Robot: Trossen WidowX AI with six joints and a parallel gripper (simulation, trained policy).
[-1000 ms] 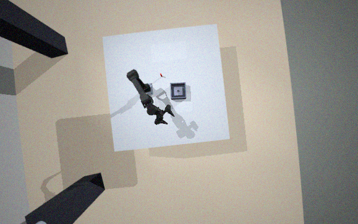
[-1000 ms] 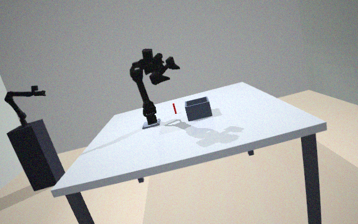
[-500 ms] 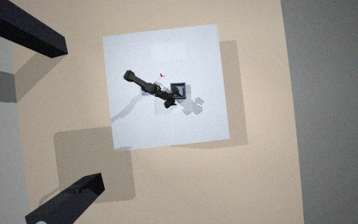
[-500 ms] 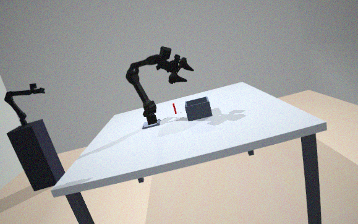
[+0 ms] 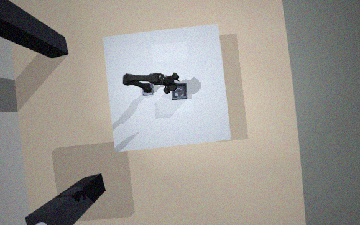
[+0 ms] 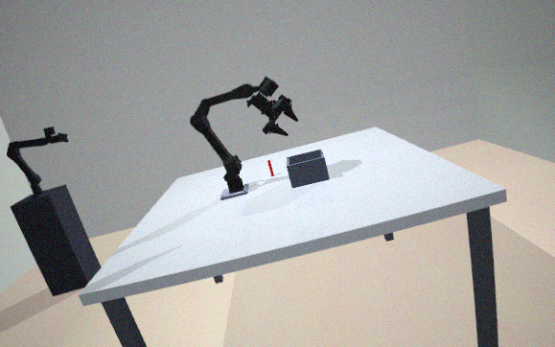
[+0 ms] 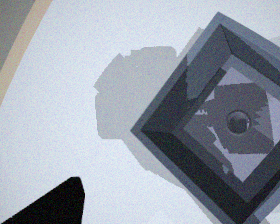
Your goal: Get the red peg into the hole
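The red peg lies 12 cm behind my gripper tip, 18 cm to the left of it and 19 cm below it. Round my gripper tip: plate: 1 cm ahead, 3 cm to the right, 18 cm below; grey box: 1 cm ahead, 3 cm to the right, 20 cm below.
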